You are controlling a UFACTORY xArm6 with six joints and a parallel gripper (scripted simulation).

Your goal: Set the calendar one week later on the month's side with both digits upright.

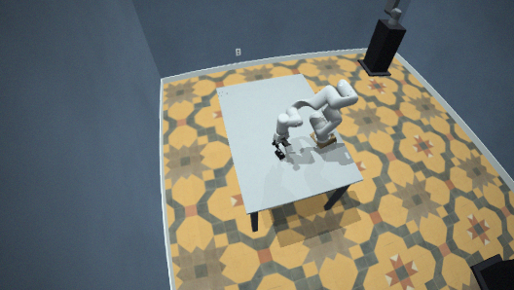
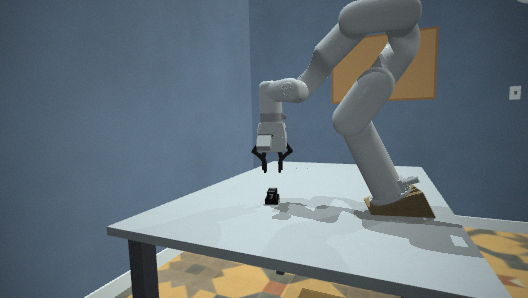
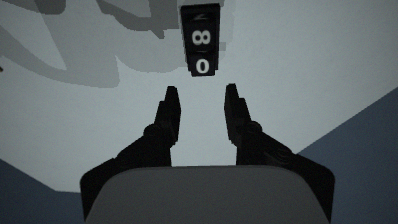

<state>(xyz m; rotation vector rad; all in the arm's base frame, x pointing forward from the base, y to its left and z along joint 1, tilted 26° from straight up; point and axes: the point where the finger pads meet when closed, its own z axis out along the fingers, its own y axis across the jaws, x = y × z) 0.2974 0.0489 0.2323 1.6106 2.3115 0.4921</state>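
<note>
Now: hand 10 mm to the right of the black calendar tray and 110 mm above it.
</note>
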